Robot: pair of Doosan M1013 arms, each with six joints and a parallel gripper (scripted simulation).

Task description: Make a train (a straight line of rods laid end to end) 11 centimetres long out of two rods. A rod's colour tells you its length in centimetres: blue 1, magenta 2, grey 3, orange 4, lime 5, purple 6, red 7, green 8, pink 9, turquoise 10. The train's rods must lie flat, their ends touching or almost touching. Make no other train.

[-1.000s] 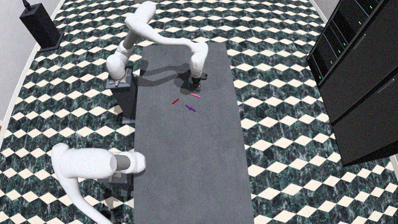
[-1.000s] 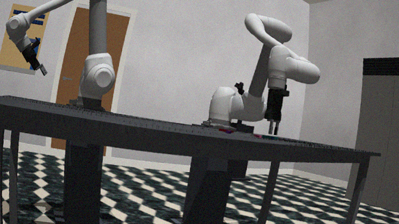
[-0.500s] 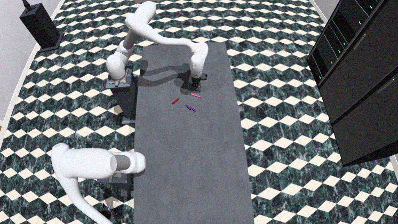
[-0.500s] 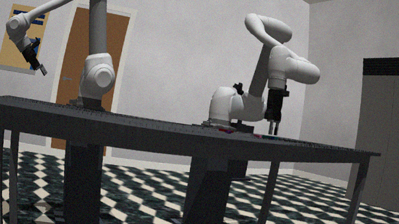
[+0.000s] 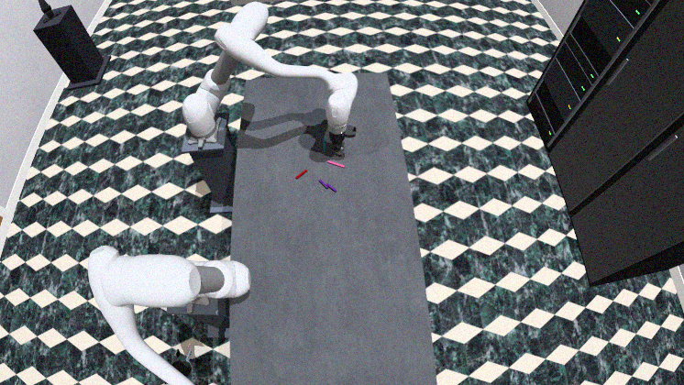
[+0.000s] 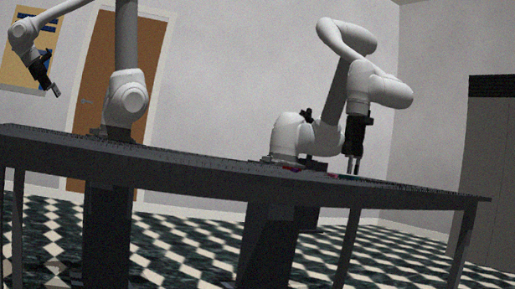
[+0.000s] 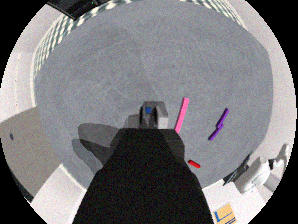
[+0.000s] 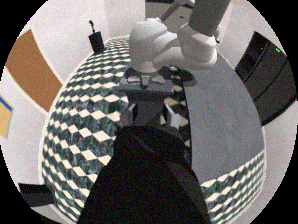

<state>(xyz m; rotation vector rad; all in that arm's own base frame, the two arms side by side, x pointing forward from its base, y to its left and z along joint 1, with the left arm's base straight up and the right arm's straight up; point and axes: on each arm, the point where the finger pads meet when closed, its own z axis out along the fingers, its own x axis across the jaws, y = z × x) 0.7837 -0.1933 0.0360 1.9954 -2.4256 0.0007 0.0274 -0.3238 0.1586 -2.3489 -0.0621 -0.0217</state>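
Right now the small blue rod is 30 mm below my left hand. Round my left hand: red rod (210 mm behind, 110 mm to the right, 30 mm below); then turquoise rod (80 mm behind, 70 mm to the left, 30 mm below); then pink rod (30 mm behind, 60 mm to the right, 30 mm below).
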